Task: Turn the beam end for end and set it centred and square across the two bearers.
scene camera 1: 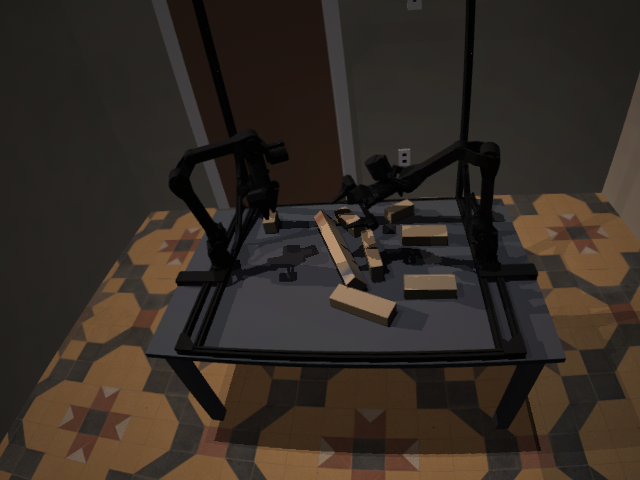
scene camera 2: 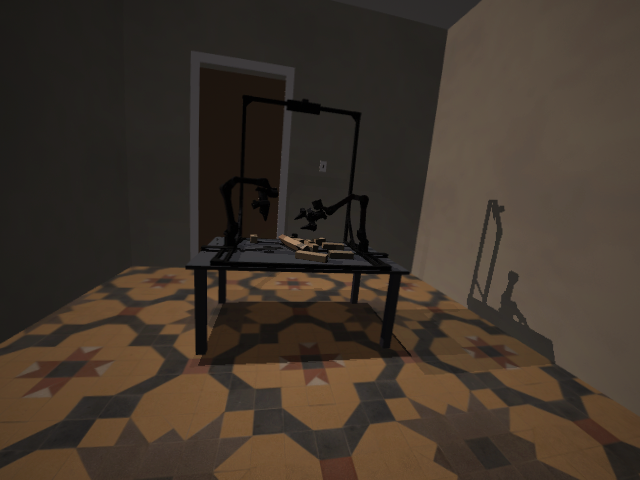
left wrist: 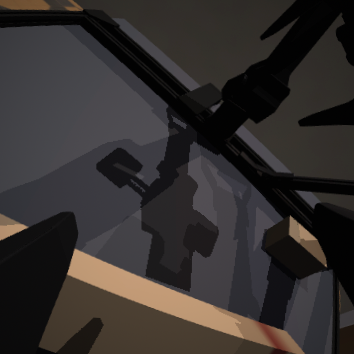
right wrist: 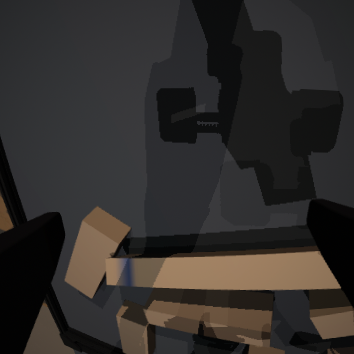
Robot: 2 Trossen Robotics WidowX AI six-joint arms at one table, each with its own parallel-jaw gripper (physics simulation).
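Seen in the pictures: left gripper, between the fingertips: (scene camera 1: 336, 216) (scene camera 2: 297, 223) (left wrist: 196, 219); right gripper, between the fingertips: (scene camera 1: 271, 216) (scene camera 2: 265, 219) (left wrist: 280, 82) (right wrist: 187, 217); left arm's base, origin of its link: (scene camera 1: 485, 256) (scene camera 2: 362, 251); right arm's base, origin of its link: (scene camera 1: 221, 262) (scene camera 2: 229, 245) (left wrist: 218, 127).
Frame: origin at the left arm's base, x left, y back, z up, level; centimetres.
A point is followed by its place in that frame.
Observation:
The long wooden beam (scene camera 1: 338, 248) {y -48.6, x -0.5, z 5.0 cm} (scene camera 2: 292, 242) {y -50.7, x -0.9, z 3.8 cm} (left wrist: 175, 295) {y -53.7, x -7.9, z 3.6 cm} (right wrist: 225, 272) {y -50.7, x -2.9, z 4.3 cm} lies slanted on the table, with a blue band towards its front end and a red band towards its back end. Several shorter wooden blocks lie around it; I cannot tell which two are the bearers. My left gripper (scene camera 1: 354, 210) (scene camera 2: 300, 222) {y -48.1, x -2.8, z 16.5 cm} (left wrist: 196, 219) {y -48.1, x -2.8, z 16.5 cm} is open and empty, above the back end of the beam and the block beside it. My right gripper (scene camera 1: 269, 210) {y -69.1, x -2.0, z 18.2 cm} (scene camera 2: 265, 217) {y -69.1, x -2.0, z 18.2 cm} (right wrist: 187, 217) {y -69.1, x -2.0, z 18.2 cm} is open and empty, raised at the back left, clear of the beam.
A block (scene camera 1: 362, 303) {y -40.3, x 20.6, z 1.9 cm} (right wrist: 97, 252) {y -44.4, x 16.6, z 1.9 cm} lies by the beam's front end. Others are right of the beam (scene camera 1: 374, 260) {y -36.8, x 5.1, z 4.4 cm}, at its back (scene camera 1: 347, 221) {y -46.8, x -17.9, z 2.7 cm}, further right (scene camera 1: 424, 235) {y -19.6, x -9.5, z 1.9 cm} (scene camera 1: 430, 285) {y -19.9, x 14.1, z 1.9 cm}, back right (scene camera 1: 399, 211) {y -27.5, x -23.7, z 2.1 cm} and back left (scene camera 1: 270, 223) {y -76.4, x -18.7, z 2.7 cm} (left wrist: 295, 245) {y -75.0, x -21.2, z 2.4 cm}. A black frame (scene camera 1: 341, 355) {y -45.4, x 37.3, z 0.1 cm} edges the table.

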